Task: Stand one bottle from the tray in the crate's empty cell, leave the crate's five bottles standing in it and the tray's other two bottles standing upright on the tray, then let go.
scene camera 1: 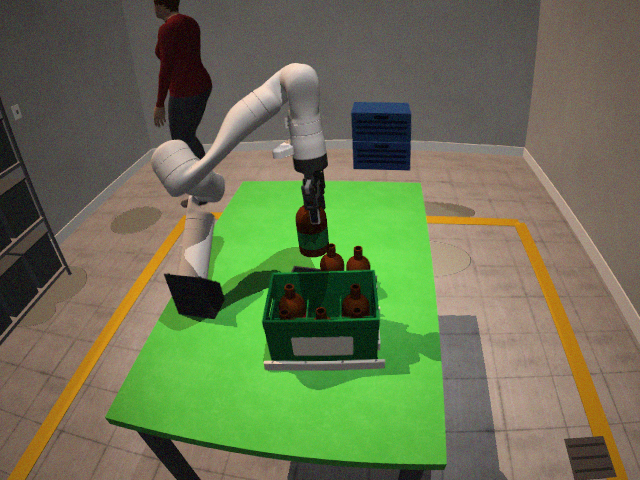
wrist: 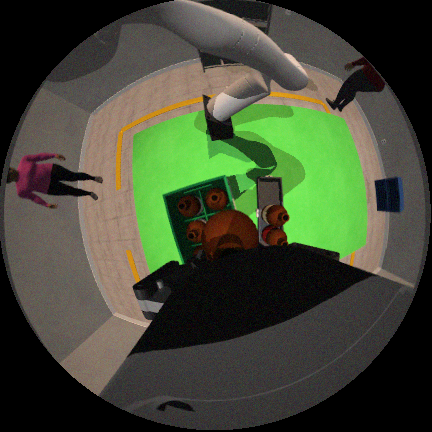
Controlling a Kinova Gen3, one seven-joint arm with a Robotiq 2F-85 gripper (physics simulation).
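Places are measured from the arm's base along level axes (x down, y ahead, z right), in centimetres.
Where they show: gripper, fingertip midpoint: [scene camera 1: 318, 216]; arm's base, origin of the base link: [scene camera 1: 192, 278] [wrist: 216, 110].
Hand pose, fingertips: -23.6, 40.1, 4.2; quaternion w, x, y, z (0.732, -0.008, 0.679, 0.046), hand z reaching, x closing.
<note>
Things, the pixels of their centre, and the offset from my fingertips, as dx, dy, dz. "spot": a spot on its surface instead. Level surfaces: height alone.
- brown bottle, body centre: [wrist: 229, 236] [scene camera 1: 311, 221] +1.5, -1.8, -0.1
- green crate, body centre: [scene camera 1: 323, 319] [wrist: 209, 227] +27.1, +0.2, +6.8
- tray, surface spot: [wrist: 270, 190] spot: +35.3, -8.5, -18.7
- white strip, surface spot: [scene camera 1: 324, 364] spot: +33.2, +1.1, +17.1
- green table, its level: dx +35.8
My gripper [scene camera 1: 314, 219] is shut on a brown bottle [scene camera 1: 312, 240] [wrist: 230, 231] with a green label and holds it upright in the air. In the scene view it appears above and behind the green crate [scene camera 1: 279, 341] [wrist: 170, 215]; in the wrist view it covers part of the crate. Five bottles stand in the crate, among them the back-left one [scene camera 1: 292, 304] and the back-right one [scene camera 1: 355, 303]. The back middle cell between them looks empty. Two bottles [scene camera 1: 331, 260] [scene camera 1: 358, 261] [wrist: 275, 215] [wrist: 274, 236] stand upright on the tray [wrist: 270, 190] behind the crate.
A white strip [scene camera 1: 324, 364] lies along the crate's front on the green table [scene camera 1: 206, 392]. The arm's black base plate [scene camera 1: 196, 297] [wrist: 220, 129] stands left of the crate. Beyond the table are a blue cabinet [scene camera 1: 381, 135] [wrist: 389, 194] and a person in red [scene camera 1: 179, 56].
</note>
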